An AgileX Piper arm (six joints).
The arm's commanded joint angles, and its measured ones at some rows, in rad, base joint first. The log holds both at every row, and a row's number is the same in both.
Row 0, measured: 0.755 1.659 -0.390 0.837 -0.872 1.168
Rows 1 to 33, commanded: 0.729 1.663 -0.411 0.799 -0.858 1.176; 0.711 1.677 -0.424 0.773 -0.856 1.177; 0.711 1.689 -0.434 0.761 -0.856 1.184; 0.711 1.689 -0.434 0.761 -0.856 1.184; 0.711 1.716 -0.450 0.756 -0.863 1.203; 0.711 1.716 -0.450 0.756 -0.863 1.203; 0.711 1.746 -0.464 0.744 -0.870 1.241; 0.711 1.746 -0.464 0.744 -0.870 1.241; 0.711 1.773 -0.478 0.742 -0.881 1.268; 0.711 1.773 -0.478 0.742 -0.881 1.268; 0.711 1.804 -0.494 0.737 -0.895 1.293; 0.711 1.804 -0.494 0.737 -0.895 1.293; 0.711 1.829 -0.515 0.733 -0.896 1.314; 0.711 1.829 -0.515 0.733 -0.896 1.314; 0.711 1.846 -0.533 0.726 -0.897 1.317; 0.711 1.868 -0.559 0.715 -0.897 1.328; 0.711 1.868 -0.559 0.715 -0.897 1.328; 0.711 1.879 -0.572 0.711 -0.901 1.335; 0.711 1.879 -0.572 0.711 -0.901 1.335; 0.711 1.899 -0.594 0.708 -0.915 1.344; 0.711 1.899 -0.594 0.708 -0.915 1.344; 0.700 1.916 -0.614 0.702 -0.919 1.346; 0.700 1.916 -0.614 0.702 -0.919 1.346; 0.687 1.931 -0.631 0.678 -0.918 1.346; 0.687 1.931 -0.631 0.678 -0.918 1.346; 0.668 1.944 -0.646 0.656 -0.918 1.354; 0.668 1.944 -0.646 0.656 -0.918 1.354; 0.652 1.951 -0.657 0.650 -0.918 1.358; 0.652 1.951 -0.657 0.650 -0.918 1.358; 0.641 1.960 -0.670 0.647 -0.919 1.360; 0.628 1.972 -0.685 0.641 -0.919 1.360; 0.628 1.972 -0.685 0.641 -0.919 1.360; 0.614 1.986 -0.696 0.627 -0.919 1.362
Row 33, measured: 0.632 1.973 -0.677 0.657 -0.915 1.352
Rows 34 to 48, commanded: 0.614 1.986 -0.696 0.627 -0.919 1.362; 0.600 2.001 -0.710 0.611 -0.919 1.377; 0.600 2.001 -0.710 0.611 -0.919 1.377; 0.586 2.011 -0.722 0.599 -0.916 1.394; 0.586 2.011 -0.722 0.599 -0.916 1.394; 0.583 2.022 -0.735 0.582 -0.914 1.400; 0.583 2.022 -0.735 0.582 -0.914 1.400; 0.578 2.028 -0.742 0.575 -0.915 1.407; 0.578 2.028 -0.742 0.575 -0.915 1.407; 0.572 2.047 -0.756 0.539 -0.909 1.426; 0.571 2.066 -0.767 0.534 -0.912 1.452; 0.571 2.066 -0.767 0.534 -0.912 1.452; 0.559 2.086 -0.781 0.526 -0.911 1.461; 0.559 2.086 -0.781 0.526 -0.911 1.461; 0.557 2.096 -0.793 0.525 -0.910 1.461
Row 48, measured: 0.567 2.084 -0.773 0.540 -0.911 1.451
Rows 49 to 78, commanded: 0.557 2.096 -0.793 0.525 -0.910 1.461; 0.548 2.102 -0.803 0.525 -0.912 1.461; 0.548 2.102 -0.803 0.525 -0.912 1.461; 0.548 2.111 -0.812 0.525 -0.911 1.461; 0.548 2.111 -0.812 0.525 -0.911 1.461; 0.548 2.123 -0.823 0.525 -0.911 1.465; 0.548 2.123 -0.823 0.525 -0.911 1.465; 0.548 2.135 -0.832 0.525 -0.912 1.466; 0.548 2.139 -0.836 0.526 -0.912 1.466; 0.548 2.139 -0.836 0.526 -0.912 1.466; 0.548 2.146 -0.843 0.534 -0.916 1.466; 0.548 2.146 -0.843 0.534 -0.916 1.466; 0.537 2.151 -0.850 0.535 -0.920 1.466; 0.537 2.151 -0.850 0.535 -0.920 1.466; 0.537 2.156 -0.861 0.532 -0.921 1.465; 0.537 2.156 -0.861 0.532 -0.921 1.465; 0.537 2.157 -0.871 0.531 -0.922 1.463; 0.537 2.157 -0.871 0.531 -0.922 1.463; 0.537 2.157 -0.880 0.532 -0.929 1.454; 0.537 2.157 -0.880 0.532 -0.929 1.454; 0.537 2.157 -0.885 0.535 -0.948 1.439; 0.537 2.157 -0.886 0.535 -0.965 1.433; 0.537 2.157 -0.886 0.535 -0.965 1.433; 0.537 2.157 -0.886 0.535 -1.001 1.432; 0.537 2.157 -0.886 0.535 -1.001 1.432; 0.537 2.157 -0.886 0.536 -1.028 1.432; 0.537 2.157 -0.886 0.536 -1.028 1.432; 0.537 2.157 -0.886 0.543 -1.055 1.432; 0.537 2.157 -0.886 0.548 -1.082 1.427; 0.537 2.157 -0.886 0.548 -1.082 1.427
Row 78, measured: 0.547 2.162 -0.863 0.544 -0.940 1.449
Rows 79 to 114, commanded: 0.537 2.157 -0.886 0.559 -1.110 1.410; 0.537 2.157 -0.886 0.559 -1.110 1.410; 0.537 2.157 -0.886 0.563 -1.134 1.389; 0.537 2.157 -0.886 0.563 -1.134 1.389; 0.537 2.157 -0.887 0.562 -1.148 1.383; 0.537 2.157 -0.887 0.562 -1.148 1.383; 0.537 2.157 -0.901 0.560 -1.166 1.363; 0.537 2.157 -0.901 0.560 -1.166 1.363; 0.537 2.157 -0.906 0.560 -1.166 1.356; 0.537 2.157 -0.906 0.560 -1.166 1.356; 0.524 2.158 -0.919 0.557 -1.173 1.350; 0.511 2.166 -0.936 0.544 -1.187 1.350; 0.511 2.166 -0.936 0.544 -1.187 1.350; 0.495 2.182 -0.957 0.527 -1.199 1.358; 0.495 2.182 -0.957 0.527 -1.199 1.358; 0.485 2.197 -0.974 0.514 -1.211 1.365; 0.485 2.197 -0.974 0.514 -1.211 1.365; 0.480 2.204 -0.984 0.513 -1.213 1.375; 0.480 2.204 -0.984 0.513 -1.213 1.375; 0.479 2.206 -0.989 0.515 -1.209 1.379; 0.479 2.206 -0.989 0.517 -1.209 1.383; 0.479 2.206 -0.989 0.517 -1.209 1.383; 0.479 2.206 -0.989 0.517 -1.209 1.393; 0.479 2.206 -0.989 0.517 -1.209 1.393; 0.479 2.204 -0.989 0.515 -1.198 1.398; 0.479 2.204 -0.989 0.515 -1.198 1.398; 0.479 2.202 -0.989 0.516 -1.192 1.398; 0.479 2.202 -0.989 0.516 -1.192 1.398; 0.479 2.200 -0.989 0.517 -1.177 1.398; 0.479 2.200 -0.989 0.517 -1.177 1.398; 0.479 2.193 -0.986 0.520 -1.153 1.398; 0.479 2.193 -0.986 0.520 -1.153 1.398; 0.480 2.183 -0.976 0.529 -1.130 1.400; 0.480 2.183 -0.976 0.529 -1.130 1.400; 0.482 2.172 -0.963 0.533 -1.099 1.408; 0.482 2.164 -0.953 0.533 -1.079 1.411
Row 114, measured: 0.529 2.200 -0.905 0.524 -0.937 1.403
